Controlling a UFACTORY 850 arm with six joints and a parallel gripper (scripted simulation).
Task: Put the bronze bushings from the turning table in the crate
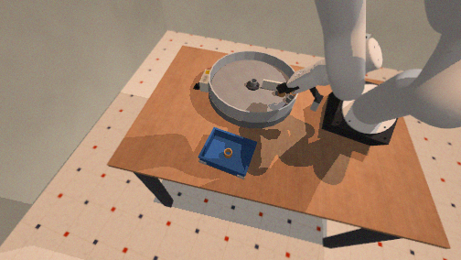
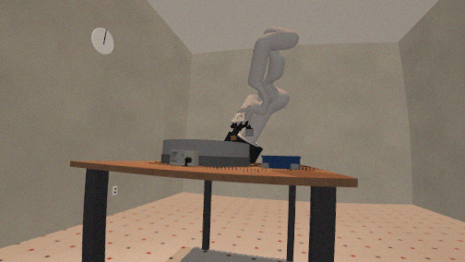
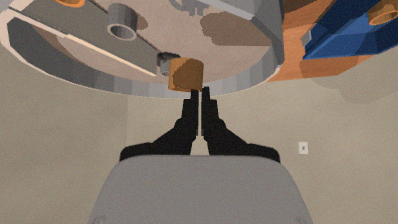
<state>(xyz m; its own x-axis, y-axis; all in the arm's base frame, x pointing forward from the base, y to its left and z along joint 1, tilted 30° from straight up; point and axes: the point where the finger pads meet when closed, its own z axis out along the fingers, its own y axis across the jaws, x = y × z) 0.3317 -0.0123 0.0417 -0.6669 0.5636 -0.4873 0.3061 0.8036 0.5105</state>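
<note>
Now: hand 14 cm short of the blue crate, 26 cm to the right of it and 15 cm above it. From my hand the other things lie so: grey turning table 13 cm ahead, 11 cm to the right, 12 cm below.
</note>
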